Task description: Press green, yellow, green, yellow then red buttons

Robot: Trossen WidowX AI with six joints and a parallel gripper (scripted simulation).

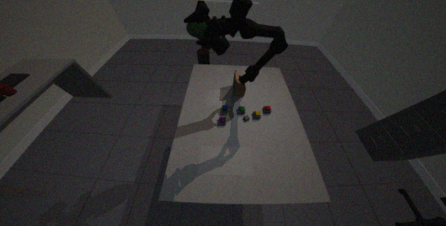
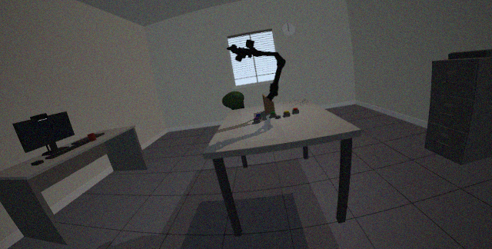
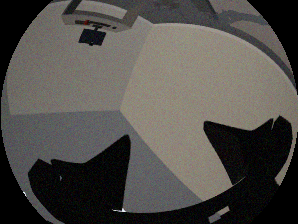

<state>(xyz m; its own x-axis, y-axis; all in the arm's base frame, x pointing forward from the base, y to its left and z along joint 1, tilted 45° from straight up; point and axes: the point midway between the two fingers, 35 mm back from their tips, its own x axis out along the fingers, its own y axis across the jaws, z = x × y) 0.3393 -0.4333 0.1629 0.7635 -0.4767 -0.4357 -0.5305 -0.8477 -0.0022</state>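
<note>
My gripper tip is 560 mm above the green button, 250 mm to the right of it and 100 mm past it. Round my gripper tip: grey block: 580 mm below, 290 mm to the left, 50 mm behind; then blue button: 560 mm below, 120 mm to the left, 90 mm behind; then purple button: 560 mm below, 120 mm to the left, 10 mm ahead.
</note>
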